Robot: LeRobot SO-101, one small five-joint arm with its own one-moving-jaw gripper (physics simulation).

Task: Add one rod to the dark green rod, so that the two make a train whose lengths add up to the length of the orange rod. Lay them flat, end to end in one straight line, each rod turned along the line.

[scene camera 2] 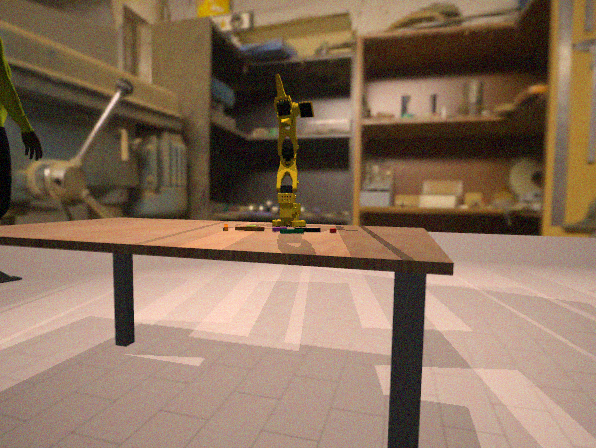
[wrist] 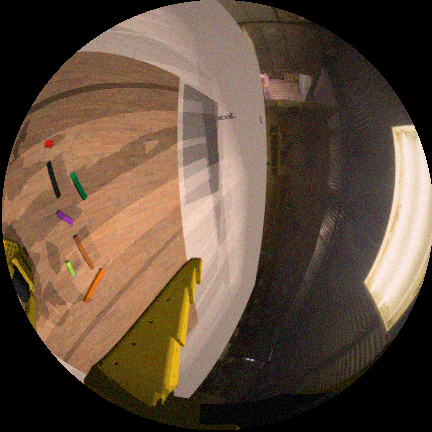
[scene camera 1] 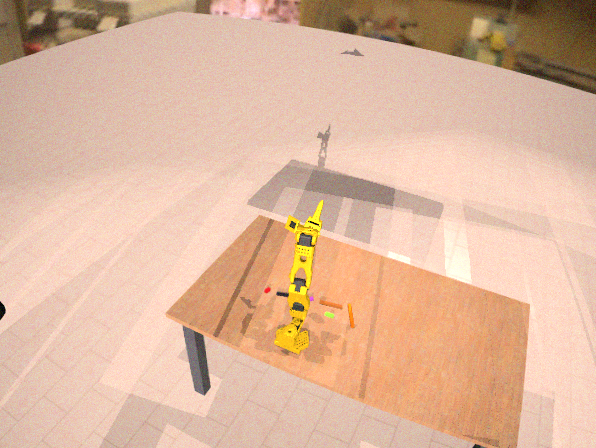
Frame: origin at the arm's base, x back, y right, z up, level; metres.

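Where they show: hand, its tool point: (scene camera 2: pixel 283 121) (wrist: pixel 201 267) (scene camera 1: pixel 313 229); arm's base, origin of its link: (scene camera 2: pixel 287 226) (scene camera 1: pixel 294 336).
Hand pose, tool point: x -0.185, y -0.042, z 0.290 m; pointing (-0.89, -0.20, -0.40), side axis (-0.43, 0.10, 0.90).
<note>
Things, the pixels of their top centre, and the offset from my tool point. Level surfaces: height alone.
- dark green rod, centre of its top: (wrist: pixel 78 185) (scene camera 2: pixel 291 229) dx -0.024, dy -0.035, dz -0.280 m
- orange rod, centre of its top: (wrist: pixel 93 286) (scene camera 2: pixel 226 225) (scene camera 1: pixel 351 314) dx +0.020, dy +0.172, dz -0.280 m
- black rod, centre of its top: (wrist: pixel 52 178) (scene camera 2: pixel 307 228) (scene camera 1: pixel 286 293) dx +0.034, dy -0.062, dz -0.280 m
- lime, centre of its top: (wrist: pixel 70 268) (scene camera 1: pixel 329 313) dx +0.051, dy +0.107, dz -0.280 m
- wooden table, height of its surface: dz -0.290 m
The dark green rod (scene camera 2: pixel 292 231) (wrist: pixel 78 186) lies flat, apart from the other rods; the arm hides it in scene camera 1. The orange rod (scene camera 1: pixel 351 316) (scene camera 2: pixel 225 227) (wrist: pixel 94 285) lies at the far end of the group from the red piece. A black rod (scene camera 1: pixel 282 294) (scene camera 2: pixel 313 230) (wrist: pixel 53 179) lies beside the dark green one with a gap. Purple (scene camera 1: pixel 311 298) (wrist: pixel 65 217), brown (scene camera 1: pixel 331 303) (scene camera 2: pixel 250 228) (wrist: pixel 84 252), lime (scene camera 1: pixel 329 315) (wrist: pixel 70 268) and red (scene camera 1: pixel 267 290) (scene camera 2: pixel 333 230) (wrist: pixel 49 143) pieces lie apart. My gripper (scene camera 1: pixel 318 212) (scene camera 2: pixel 281 90) is open and empty, high above the table; one notched jaw shows in the wrist view.
The wooden table (scene camera 1: pixel 440 325) (scene camera 2: pixel 165 242) (wrist: pixel 135 200) carries the rods and the arm's yellow base (scene camera 1: pixel 291 339) (scene camera 2: pixel 288 222). The arm stands nearly upright. Its base is close to the lime and purple rods. A person's arm and leg show at the left edge of scene camera 2.
</note>
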